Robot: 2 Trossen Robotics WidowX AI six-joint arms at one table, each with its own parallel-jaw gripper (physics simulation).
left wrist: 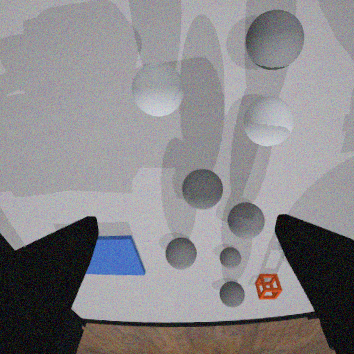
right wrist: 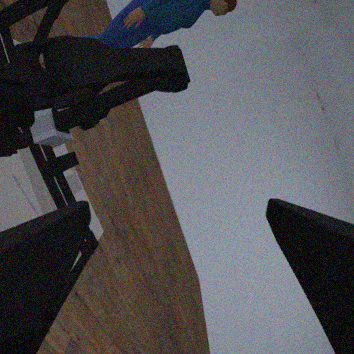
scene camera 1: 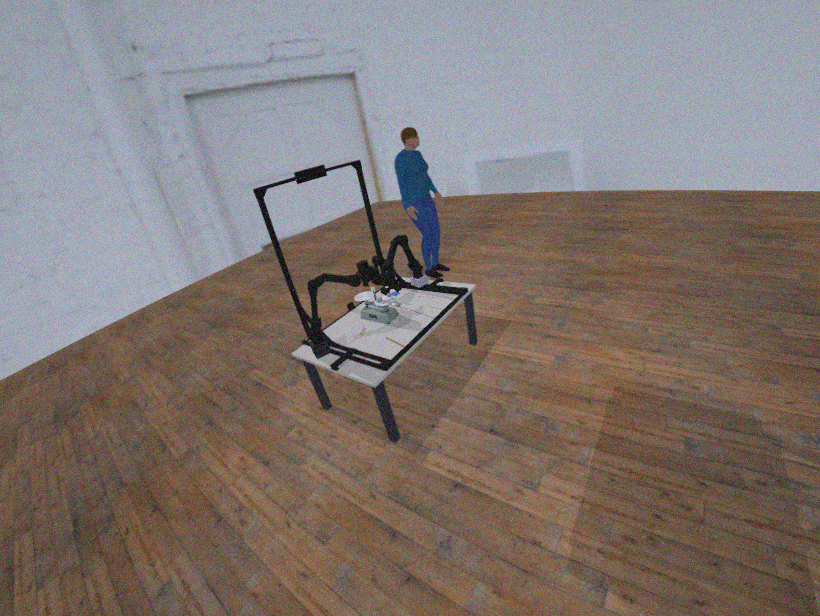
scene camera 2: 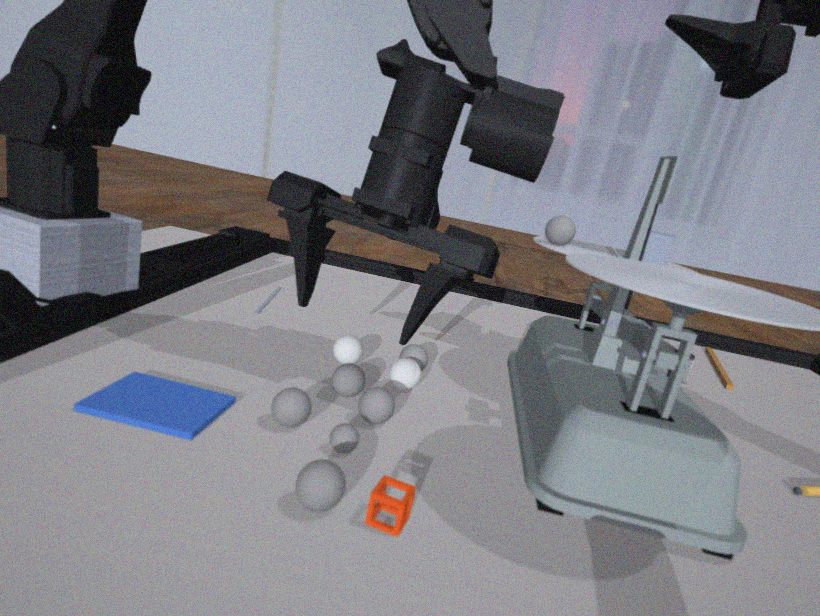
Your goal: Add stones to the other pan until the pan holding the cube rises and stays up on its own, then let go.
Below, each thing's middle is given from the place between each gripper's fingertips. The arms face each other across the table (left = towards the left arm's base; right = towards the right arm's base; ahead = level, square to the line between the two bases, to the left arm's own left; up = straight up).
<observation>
The grey balance scale (scene camera 2: 605, 433) lies 160 mm behind my right hand, 20 mm to the right of it and 280 mm below it. The rest, counted from my right hand: small orange wire-frame cube (scene camera 2: 401, 508) (350 mm behind, 110 mm to the left, 390 mm below); blue flat pad (scene camera 2: 141, 400) (300 mm behind, 290 mm to the left, 400 mm below).
My left hand is 100 mm past the blue flat pad, 100 mm to the right of it and 50 mm above it. Also, from my left hand: small orange wire-frame cube: 150 mm behind, 80 mm to the right, 50 mm below; grey balance scale: 50 mm ahead, 210 mm to the right, 60 mm above.
</observation>
